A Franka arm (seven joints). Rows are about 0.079 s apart.
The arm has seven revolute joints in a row. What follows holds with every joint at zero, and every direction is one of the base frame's. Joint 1 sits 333 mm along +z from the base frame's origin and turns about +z. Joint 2 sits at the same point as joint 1 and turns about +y. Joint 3 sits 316 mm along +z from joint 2 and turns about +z. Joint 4 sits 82.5 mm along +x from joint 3 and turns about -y. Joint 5 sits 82.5 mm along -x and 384 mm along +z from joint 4 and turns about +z. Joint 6 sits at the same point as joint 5 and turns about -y. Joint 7 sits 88 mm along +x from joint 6 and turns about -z. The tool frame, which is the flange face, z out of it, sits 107 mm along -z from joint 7; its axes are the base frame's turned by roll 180, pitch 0 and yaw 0 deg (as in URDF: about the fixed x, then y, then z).
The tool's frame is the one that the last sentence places.
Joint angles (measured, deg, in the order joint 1, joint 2, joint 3, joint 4, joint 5, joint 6, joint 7), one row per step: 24.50 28.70 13.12 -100.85 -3.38 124.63 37.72; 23.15 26.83 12.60 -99.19 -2.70 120.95 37.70; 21.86 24.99 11.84 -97.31 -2.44 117.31 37.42; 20.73 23.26 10.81 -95.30 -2.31 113.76 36.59; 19.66 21.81 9.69 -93.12 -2.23 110.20 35.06; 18.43 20.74 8.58 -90.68 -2.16 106.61 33.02; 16.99 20.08 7.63 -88.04 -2.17 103.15 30.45; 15.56 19.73 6.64 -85.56 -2.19 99.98 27.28; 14.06 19.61 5.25 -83.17 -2.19 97.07 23.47
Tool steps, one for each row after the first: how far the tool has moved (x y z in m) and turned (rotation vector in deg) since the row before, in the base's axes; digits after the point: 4 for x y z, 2 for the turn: 0.0142 -0.0166 0.0278 -0.31 0.12 -2.14; 0.0142 -0.0189 0.0294 -0.45 -0.28 -1.81; 0.0132 -0.0206 0.0296 -0.47 -0.42 -1.31; 0.0118 -0.0216 0.0282 -0.45 -0.28 -0.65; 0.0114 -0.0236 0.0263 -0.39 -0.08 -0.32; 0.0109 -0.0247 0.0238 -0.31 0.05 0.15; 0.0096 -0.0253 0.0196 -0.29 0.28 0.72; 0.0100 -0.0300 0.0166 -0.30 0.38 0.89
